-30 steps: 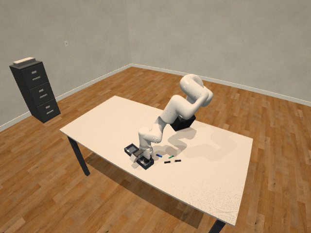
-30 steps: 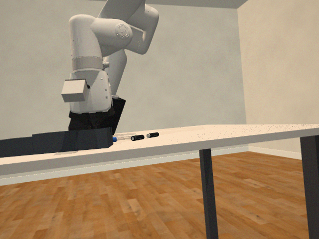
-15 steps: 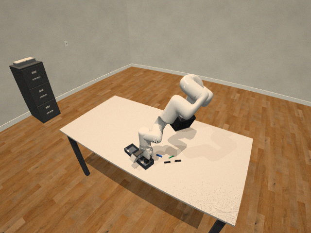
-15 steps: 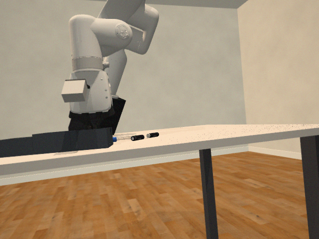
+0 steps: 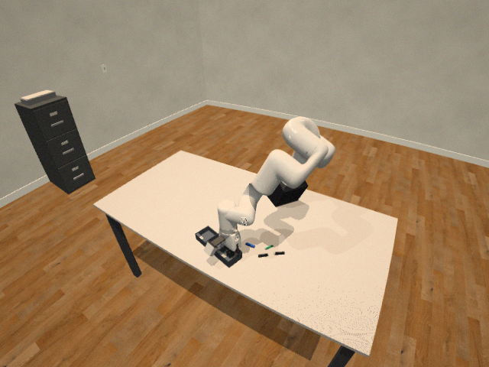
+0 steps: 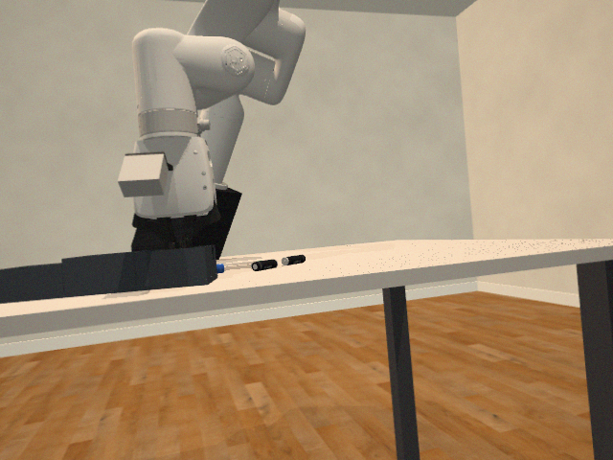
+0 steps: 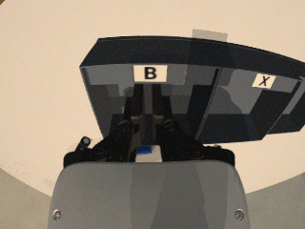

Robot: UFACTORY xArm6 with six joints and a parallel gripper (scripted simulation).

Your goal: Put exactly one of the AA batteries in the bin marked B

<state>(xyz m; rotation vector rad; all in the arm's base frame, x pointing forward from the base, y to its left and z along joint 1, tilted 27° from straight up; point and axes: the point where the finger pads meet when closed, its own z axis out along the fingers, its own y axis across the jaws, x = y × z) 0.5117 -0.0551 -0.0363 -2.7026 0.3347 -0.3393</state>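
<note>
Now: the blue battery 110 mm behind my hand, 40 mm to the left of it and 30 mm below it. The rest, counted from my hand: dark bin row: 10 mm behind, 80 mm to the right, 10 mm below; then green cell: 140 mm behind, 120 mm to the left, 30 mm below; then white piece: 140 mm behind, 80 mm to the right, 30 mm below.
</note>
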